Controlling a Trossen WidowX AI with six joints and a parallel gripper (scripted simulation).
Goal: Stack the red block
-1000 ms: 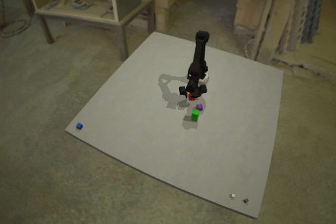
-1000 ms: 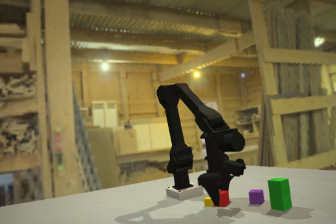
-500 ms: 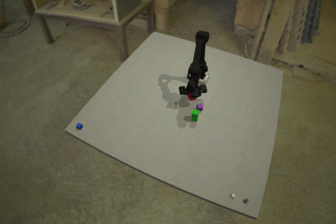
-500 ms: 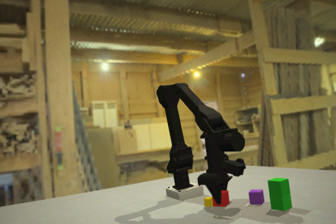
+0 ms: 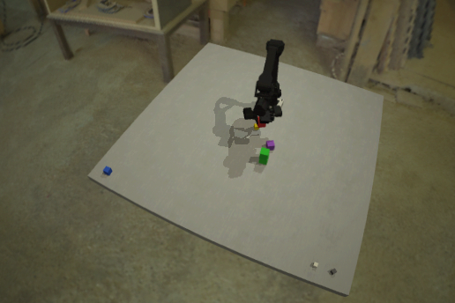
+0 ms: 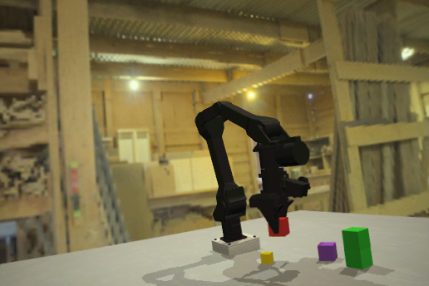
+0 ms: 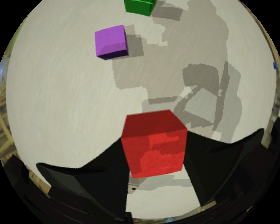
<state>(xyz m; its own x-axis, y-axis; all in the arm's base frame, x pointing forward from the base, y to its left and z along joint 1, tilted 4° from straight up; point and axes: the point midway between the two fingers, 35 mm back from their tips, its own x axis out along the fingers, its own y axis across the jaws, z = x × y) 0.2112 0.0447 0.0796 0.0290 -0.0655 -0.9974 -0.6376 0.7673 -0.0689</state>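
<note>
Right now my gripper tip is 60 mm above the yellow block, 30 mm to the left of it and 20 mm past it. From my gripper tip the other things lie so: purple block (90 mm to the left, 60 mm ahead, 50 mm below); red block (10 mm above); white block (540 mm to the left, 500 mm ahead, 60 mm below).
</note>
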